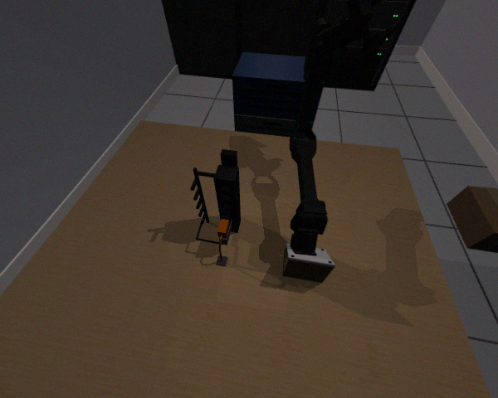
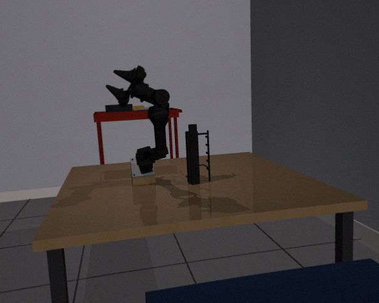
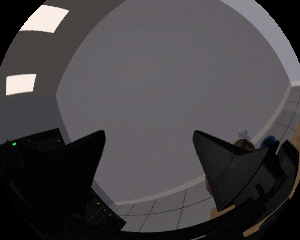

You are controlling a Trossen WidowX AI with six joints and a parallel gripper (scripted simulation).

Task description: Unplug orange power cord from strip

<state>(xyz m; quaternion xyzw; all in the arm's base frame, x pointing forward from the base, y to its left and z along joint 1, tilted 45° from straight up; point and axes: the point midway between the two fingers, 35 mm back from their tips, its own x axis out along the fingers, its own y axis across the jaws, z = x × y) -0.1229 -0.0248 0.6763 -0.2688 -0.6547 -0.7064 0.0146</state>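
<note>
Now: the orange plug 450 mm ahead of my gripper tip, 430 mm to the left of it and 420 mm below it. Round my gripper tip: thin black rack 530 mm ahead, 400 mm below, 360 mm to the left.
</note>
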